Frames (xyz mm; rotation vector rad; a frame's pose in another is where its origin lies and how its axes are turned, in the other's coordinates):
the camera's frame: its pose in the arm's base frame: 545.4 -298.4 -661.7 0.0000 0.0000 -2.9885
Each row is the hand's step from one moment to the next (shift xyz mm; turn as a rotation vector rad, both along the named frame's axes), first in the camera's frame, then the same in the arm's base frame.
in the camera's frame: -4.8 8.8 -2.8 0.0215 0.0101 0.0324
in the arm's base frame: 6.1 -8.0 -2.8 -0.0197 -0.0133 0.0324
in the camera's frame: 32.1 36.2 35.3 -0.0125 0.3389 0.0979
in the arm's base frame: -26.2 -40.7 35.3 0.0640 -0.3330 0.0979
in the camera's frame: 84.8 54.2 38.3 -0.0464 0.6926 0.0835
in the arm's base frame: -75.5 -66.5 38.3 0.1515 -0.6774 0.0835
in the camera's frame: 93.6 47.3 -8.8 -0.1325 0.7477 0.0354
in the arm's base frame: -85.3 -61.0 -8.8 0.2450 -0.7187 0.0354
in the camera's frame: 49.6 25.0 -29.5 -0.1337 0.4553 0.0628
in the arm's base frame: -45.2 -32.3 -29.5 0.2016 -0.4296 0.0628
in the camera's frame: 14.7 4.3 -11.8 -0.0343 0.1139 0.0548
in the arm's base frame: -13.9 -6.5 -11.8 0.0513 -0.1073 0.0548
